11 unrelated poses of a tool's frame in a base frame.
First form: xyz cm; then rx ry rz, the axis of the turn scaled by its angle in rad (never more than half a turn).
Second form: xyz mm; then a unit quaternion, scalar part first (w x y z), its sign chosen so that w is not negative. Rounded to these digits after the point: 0 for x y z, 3 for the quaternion.
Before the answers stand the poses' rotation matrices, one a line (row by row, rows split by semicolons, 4 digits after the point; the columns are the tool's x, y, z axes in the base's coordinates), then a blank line. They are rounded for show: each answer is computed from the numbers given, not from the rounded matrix.
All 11 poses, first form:
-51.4, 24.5, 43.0, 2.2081, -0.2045, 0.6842
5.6, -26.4, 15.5, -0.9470, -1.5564, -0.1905
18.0, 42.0, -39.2, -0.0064, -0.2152, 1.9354
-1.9, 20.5, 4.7, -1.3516, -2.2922, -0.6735
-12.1, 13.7, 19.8, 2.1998, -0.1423, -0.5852
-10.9, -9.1, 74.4, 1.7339, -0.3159, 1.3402
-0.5, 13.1, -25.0, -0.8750, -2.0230, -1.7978
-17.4, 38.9, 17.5, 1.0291, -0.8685, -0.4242
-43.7, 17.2, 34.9, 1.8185, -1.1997, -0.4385
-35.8, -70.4, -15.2, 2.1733, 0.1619, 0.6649
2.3, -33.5, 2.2, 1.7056, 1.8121, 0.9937
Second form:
0.8408 -0.3567 0.4072; 0.0747 -0.6685 -0.7399; 0.5362 0.6526 -0.5354
0.0782 0.6531 -0.7532; 0.4521 0.6502 0.6106; 0.8885 -0.3883 -0.2444
-0.3677 -0.9237 -0.1072; 0.9247 -0.3510 -0.1472; 0.0983 -0.1533 0.9833
-0.4563 0.8852 -0.0904; 0.6957 0.4182 0.5841; 0.5549 0.2036 -0.8066
0.8848 0.0952 -0.4561; -0.2940 -0.6454 -0.7050; -0.3615 0.7579 -0.5431
0.3813 -0.6631 0.6442; 0.3055 -0.5673 -0.7647; 0.8725 0.4884 -0.0137
-0.7710 0.6131 0.1720; 0.2429 0.0334 0.9695; 0.5887 0.7893 -0.1747
0.6055 -0.0807 -0.7917; -0.6741 0.4768 -0.5641; 0.4231 0.8753 0.2343
0.4693 -0.5527 -0.6887; -0.8665 -0.1382 -0.4796; 0.1699 0.8218 -0.5438
0.8512 -0.1099 0.5133; 0.3336 -0.6418 -0.6906; 0.4053 0.7590 -0.5096
-0.1273 0.6505 0.7488; 0.9811 -0.0285 0.1916; 0.1459 0.7590 -0.6345

-514, 245, 430, 0.399, 0.872, -0.081, 0.270
56, -264, 155, 0.609, -0.410, -0.674, -0.082
180, 420, -392, 0.562, -0.003, -0.091, 0.822
-19, 205, 47, 0.197, -0.483, -0.819, -0.241
-121, 137, 198, 0.417, 0.877, -0.057, -0.233
-109, -91, 744, 0.447, 0.700, -0.128, 0.541
-5, 131, -250, 0.148, -0.304, -0.703, -0.625
-174, 389, 175, 0.761, 0.473, -0.399, -0.195
-437, 172, 349, 0.444, 0.733, -0.484, -0.177
-358, -704, -152, 0.418, 0.866, 0.065, 0.265
23, -335, 22, 0.229, 0.620, 0.658, 0.361

